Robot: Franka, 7 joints.
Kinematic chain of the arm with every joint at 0, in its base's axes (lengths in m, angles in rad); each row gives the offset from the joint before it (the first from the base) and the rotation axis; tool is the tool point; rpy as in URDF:
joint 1: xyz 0 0 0.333 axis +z
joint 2: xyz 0 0 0 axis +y
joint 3: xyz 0 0 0.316 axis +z
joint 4: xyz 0.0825 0 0 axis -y
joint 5: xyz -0.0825 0 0.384 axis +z
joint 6: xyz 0 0 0 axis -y
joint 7: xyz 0.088 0 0 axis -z
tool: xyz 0 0 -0.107 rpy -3.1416 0 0
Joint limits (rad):
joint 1: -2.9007..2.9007
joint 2: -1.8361..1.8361
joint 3: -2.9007..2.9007
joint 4: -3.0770..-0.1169
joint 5: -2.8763..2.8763
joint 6: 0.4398..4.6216
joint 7: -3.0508..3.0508
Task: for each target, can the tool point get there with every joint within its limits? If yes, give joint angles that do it. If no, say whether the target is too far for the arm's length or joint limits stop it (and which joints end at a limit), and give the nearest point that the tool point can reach.
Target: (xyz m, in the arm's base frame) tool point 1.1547 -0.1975 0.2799
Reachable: no: too far | nearest point 0.8447 -0.1445 0.2942 | short by 0.315 m
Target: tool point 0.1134 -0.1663 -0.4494
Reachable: no: joint limits stop it (at a limit: joint 2) | nearest point 0.1203 -0.1765 -0.3562 | short by 0.094 m
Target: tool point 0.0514 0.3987 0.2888
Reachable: yes | joints -0.3989 -0.6247 2.2006 -2.5627 -1.6298 1.0304 -1.8384
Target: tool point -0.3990 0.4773 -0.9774
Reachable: no: too far | nearest point -0.2782 0.3328 -0.3390 | short by 0.666 m
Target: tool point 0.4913 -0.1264 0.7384
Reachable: yes | joints -1.9350 -1.0737 1.0367 -1.8437 2.0110 2.6681 -1.9375
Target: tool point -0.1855 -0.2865 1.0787
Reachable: yes | joints -2.4253 0.2218 1.0150 -0.4975 -2.3275 1.4906 -0.9367
